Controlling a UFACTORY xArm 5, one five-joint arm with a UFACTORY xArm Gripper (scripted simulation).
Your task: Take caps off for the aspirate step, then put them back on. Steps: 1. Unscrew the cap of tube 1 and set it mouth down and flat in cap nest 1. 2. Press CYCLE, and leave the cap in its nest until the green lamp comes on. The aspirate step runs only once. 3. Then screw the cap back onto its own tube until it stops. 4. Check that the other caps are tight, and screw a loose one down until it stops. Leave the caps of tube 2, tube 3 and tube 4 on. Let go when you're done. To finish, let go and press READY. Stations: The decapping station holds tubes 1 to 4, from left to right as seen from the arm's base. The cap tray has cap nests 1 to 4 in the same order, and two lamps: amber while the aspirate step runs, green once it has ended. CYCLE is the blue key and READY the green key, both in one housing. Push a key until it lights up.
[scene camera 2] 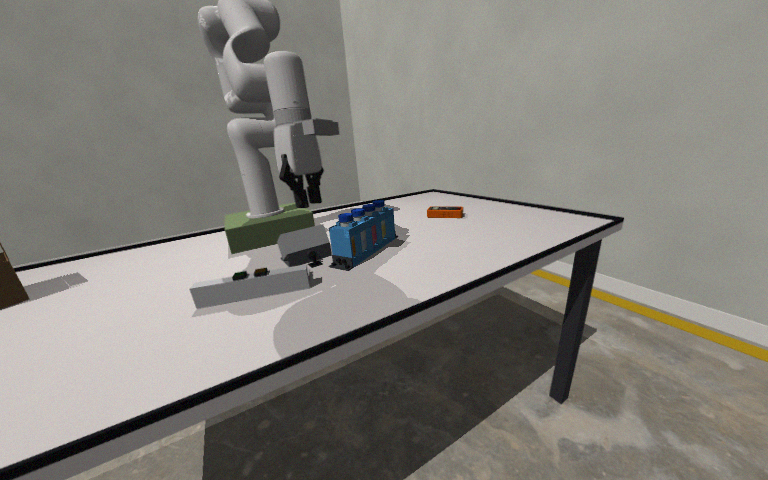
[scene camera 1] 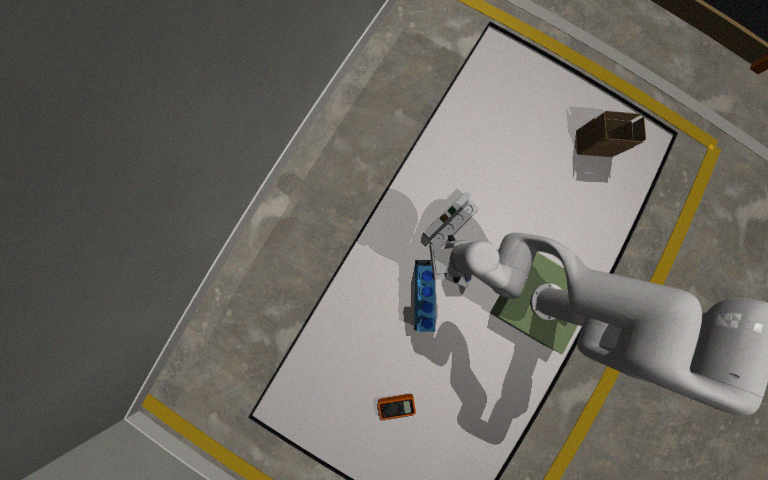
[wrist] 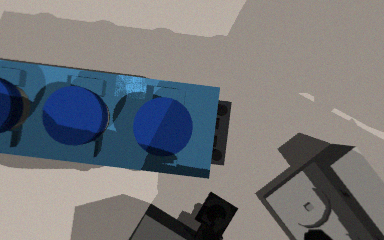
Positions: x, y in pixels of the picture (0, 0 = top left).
Labels:
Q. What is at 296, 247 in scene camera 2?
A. A grey key housing.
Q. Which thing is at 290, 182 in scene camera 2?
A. My gripper.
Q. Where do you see a brown cardboard box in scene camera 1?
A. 594, 131

